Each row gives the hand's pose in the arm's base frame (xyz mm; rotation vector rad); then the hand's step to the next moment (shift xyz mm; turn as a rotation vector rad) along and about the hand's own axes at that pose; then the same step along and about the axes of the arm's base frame.
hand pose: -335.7 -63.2 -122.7 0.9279 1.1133 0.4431
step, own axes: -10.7 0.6 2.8 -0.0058 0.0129 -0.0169
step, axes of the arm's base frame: -1.8 -8.5 6.9 -0.0159 0.0100 0.0115
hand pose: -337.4 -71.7 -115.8 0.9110 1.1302 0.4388
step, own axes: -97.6 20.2 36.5 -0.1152 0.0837 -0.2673
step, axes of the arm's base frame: -2.7 -72.3 77.7 -0.2772 0.0723 0.0984
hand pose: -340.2 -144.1 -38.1 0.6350 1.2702 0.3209
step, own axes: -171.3 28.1 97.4 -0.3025 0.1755 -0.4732
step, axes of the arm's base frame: 47.5 -98.7 166.2 -0.5153 0.0947 0.2677
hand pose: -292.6 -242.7 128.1 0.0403 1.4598 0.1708
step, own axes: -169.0 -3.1 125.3 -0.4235 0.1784 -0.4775
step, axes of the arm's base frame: 107.4 -17.1 180.1 -0.5321 0.0803 0.3868
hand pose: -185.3 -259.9 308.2 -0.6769 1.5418 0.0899
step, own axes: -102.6 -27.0 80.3 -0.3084 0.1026 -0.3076
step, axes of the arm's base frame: 76.9 50.9 95.9 -0.3394 0.0544 0.2866
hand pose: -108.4 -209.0 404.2 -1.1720 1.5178 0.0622
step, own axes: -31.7 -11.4 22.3 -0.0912 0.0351 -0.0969
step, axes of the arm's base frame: 18.7 27.5 23.0 -0.1078 0.0148 0.0842
